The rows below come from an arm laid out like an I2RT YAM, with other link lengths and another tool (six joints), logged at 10 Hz.
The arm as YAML. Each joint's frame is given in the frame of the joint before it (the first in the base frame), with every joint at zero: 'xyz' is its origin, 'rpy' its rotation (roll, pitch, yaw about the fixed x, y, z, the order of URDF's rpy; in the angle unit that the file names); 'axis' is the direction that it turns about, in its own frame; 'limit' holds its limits. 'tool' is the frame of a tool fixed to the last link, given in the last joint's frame.
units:
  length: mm
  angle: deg
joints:
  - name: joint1
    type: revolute
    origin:
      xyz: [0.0, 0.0, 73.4]
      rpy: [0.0, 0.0, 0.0]
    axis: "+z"
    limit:
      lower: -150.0
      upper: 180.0
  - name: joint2
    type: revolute
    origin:
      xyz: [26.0, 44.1, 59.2]
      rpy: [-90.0, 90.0, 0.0]
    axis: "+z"
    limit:
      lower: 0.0
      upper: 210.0
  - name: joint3
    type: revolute
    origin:
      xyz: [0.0, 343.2, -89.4]
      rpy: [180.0, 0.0, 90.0]
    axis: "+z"
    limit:
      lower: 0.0
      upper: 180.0
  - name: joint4
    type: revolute
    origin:
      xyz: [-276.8, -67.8, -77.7]
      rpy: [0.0, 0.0, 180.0]
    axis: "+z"
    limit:
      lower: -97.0
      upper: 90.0
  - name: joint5
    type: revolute
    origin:
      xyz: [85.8, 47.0, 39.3]
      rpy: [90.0, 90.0, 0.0]
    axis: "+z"
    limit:
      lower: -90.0
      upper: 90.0
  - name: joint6
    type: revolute
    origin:
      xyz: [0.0, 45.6, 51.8]
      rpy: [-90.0, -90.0, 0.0]
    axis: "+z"
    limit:
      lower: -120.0
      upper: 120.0
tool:
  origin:
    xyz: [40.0, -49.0, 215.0]
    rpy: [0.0, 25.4, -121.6]
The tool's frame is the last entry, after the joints.
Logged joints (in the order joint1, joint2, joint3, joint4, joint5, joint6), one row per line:
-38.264 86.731 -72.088 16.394 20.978 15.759
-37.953 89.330 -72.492 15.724 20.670 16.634
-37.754 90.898 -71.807 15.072 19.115 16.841
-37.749 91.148 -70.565 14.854 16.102 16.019
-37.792 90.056 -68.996 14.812 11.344 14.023
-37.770 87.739 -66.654 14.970 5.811 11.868
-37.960 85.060 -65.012 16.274 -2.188 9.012
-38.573 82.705 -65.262 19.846 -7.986 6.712
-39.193 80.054 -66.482 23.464 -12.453 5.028
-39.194 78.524 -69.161 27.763 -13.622 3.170
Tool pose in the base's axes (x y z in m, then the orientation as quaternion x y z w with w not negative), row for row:
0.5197 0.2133 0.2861 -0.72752 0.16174 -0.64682 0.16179
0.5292 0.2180 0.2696 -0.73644 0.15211 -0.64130 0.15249
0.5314 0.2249 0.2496 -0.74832 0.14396 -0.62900 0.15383
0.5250 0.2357 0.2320 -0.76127 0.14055 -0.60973 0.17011
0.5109 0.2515 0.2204 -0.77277 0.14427 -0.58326 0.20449
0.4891 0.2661 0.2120 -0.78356 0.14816 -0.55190 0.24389
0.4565 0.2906 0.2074 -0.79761 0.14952 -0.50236 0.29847
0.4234 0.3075 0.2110 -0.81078 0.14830 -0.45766 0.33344
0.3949 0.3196 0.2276 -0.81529 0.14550 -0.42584 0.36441
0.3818 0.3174 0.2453 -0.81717 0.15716 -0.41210 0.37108
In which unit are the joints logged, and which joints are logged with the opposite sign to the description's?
The joints are logged in degrees. Opposite sign: joint1, joint3, joint4, joint6.
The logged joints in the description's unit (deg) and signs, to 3 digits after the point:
38.264 86.731 72.088 -16.394 20.978 -15.759
37.953 89.330 72.492 -15.724 20.670 -16.634
37.754 90.898 71.807 -15.072 19.115 -16.841
37.749 91.148 70.565 -14.854 16.102 -16.019
37.792 90.056 68.996 -14.812 11.344 -14.023
37.770 87.739 66.654 -14.970 5.811 -11.868
37.960 85.060 65.012 -16.274 -2.188 -9.012
38.573 82.705 65.262 -19.846 -7.986 -6.712
39.193 80.054 66.482 -23.464 -12.453 -5.028
39.194 78.524 69.161 -27.763 -13.622 -3.170

